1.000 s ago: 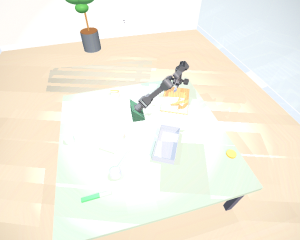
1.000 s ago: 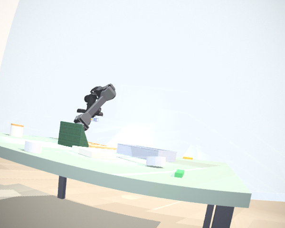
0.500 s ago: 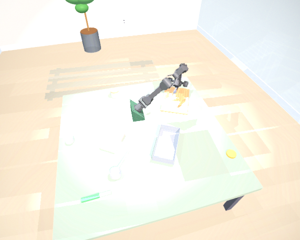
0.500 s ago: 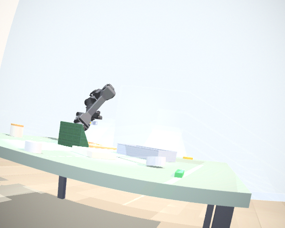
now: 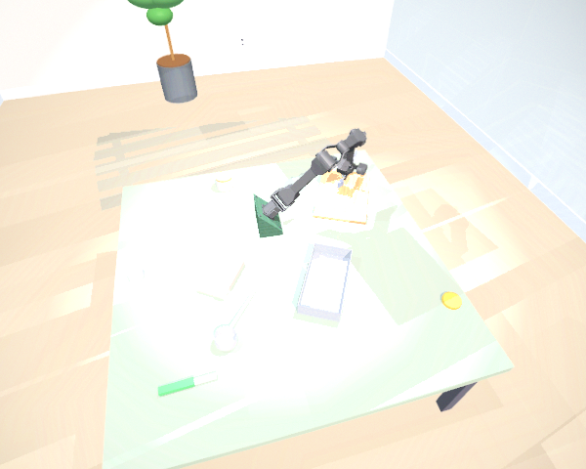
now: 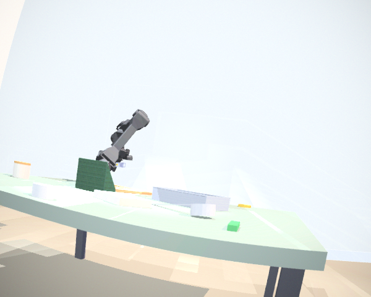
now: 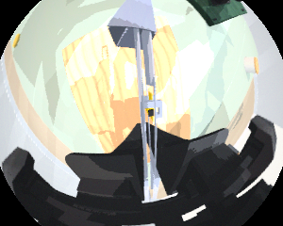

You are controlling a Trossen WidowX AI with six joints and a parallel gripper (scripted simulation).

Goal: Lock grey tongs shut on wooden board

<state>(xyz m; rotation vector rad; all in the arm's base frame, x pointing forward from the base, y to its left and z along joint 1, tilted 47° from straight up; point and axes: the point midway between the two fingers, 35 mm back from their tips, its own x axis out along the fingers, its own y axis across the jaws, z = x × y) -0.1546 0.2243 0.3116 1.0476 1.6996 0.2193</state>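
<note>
The wooden board lies 80 mm below my gripper tip and 10 mm ahead of it. From my gripper tip the other things lie so: roasting tin (510 mm ahead, 200 mm to the right, 60 mm below); then yellow disc (660 mm ahead, 250 mm to the left, 80 mm below); then pale flat block (600 mm to the right, 410 mm ahead, 80 mm below).
</note>
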